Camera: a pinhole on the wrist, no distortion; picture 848 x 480 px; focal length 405.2 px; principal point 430.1 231.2 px. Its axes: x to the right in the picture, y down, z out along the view. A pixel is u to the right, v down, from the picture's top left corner.
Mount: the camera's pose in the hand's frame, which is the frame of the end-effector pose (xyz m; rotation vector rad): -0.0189 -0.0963 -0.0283 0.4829 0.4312 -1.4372
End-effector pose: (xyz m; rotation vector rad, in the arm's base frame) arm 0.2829 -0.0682 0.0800 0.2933 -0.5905 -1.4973
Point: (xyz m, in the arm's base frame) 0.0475 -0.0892 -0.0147
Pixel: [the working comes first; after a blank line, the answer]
In the camera's frame: 0.0902 0.0224 0.1457

681 293
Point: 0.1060 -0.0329 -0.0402
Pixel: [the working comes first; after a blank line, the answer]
In the camera's frame: 0.0752 -0.0388 0.0885

775 54
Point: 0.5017 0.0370 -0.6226
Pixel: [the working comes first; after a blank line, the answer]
In the camera's frame: 0.4112 -0.2626 -0.4926

behind the camera
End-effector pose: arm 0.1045 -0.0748 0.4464 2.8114 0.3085 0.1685
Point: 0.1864 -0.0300 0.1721
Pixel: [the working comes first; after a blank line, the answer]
In the camera's frame: -0.1385 0.1006 0.2464

202 397
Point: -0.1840 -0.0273 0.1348
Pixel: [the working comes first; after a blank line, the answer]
In the camera's frame: -0.0885 -0.2668 0.2798

outside the picture
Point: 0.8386 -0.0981 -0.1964
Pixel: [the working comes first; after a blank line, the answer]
In the camera's frame: -0.4050 0.7159 0.5872

outside the picture
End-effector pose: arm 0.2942 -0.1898 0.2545 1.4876 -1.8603 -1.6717
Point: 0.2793 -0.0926 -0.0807
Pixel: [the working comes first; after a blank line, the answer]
In the camera's frame: 0.0552 0.0928 0.2788

510 366
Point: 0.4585 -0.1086 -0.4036
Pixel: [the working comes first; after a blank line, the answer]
In the camera's frame: 0.3801 0.1355 0.4498

773 353
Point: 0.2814 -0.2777 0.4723
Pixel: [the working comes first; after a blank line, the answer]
In the camera's frame: -0.2015 0.0150 -0.2390

behind the camera
